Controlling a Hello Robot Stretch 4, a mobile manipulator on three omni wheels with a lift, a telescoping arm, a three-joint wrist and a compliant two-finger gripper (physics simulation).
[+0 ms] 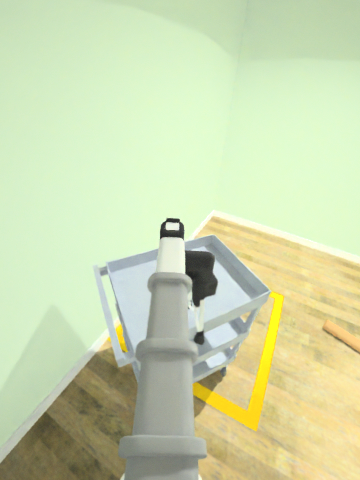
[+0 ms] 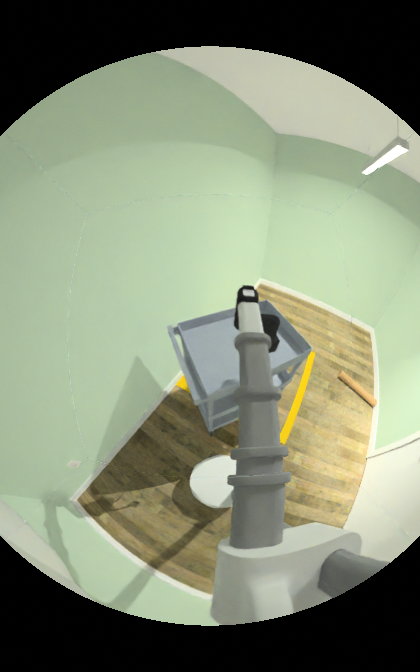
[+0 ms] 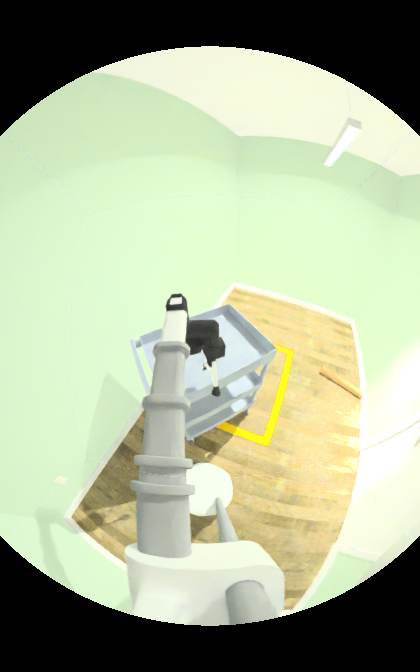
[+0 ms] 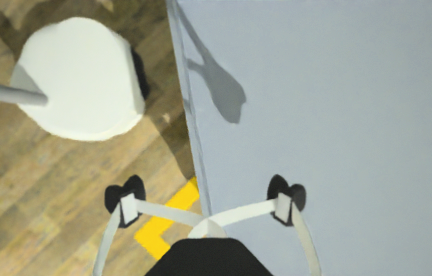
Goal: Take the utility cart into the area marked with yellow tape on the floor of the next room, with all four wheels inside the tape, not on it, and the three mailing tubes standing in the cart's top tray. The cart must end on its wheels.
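Frame: origin at the robot's base, x ahead, y left, z up, level; centimetres.
Where they show: gripper, between the fingertips: [image 1: 192, 325] [image 4: 206, 191].
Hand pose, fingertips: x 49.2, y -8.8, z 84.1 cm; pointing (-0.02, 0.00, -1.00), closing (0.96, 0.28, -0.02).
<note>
After its pixels a point has its place.
The grey-blue utility cart [image 1: 232, 287] @(x 73.5, y -29.8, z 76.6 cm) [image 2: 207, 345] [image 3: 242, 352] [image 4: 325, 100] @(x 60.1, y 4.2, z 76.7 cm) stands upright beside the green wall, set at an angle over the yellow tape [image 1: 265, 360] @(x 71.4, y -72.7, z -2.7 cm) [image 2: 302, 395] [image 3: 281, 395]. One near wheel [image 1: 223, 371] @(x 61.6, y -38.1, z 4.5 cm) appears inside the tape; the near-left wheel [image 2: 212, 433] [image 3: 191, 441] appears outside it. No tubes show in the visible part of its top tray. A brown tube [image 1: 345, 337] @(x 84.5, y -143.2, z 3.9 cm) [image 2: 357, 388] [image 3: 341, 383] lies on the floor right of the tape. My gripper [image 4: 206, 191] @(x 49.2, y -8.8, z 84.1 cm) is open, above the tray's near edge. My arm hides part of the cart.
A white round base [image 2: 212, 482] [image 3: 212, 490] [image 4: 80, 80] @(x 2.1, y 0.1, z 18.7 cm) with a grey pole, apparently mine, stands on the wooden floor near the cart. The green wall [image 1: 100, 175] @(x 105.6, y 35.5, z 115.5 cm) runs close along the cart's handle side. A wall corner lies behind the cart.
</note>
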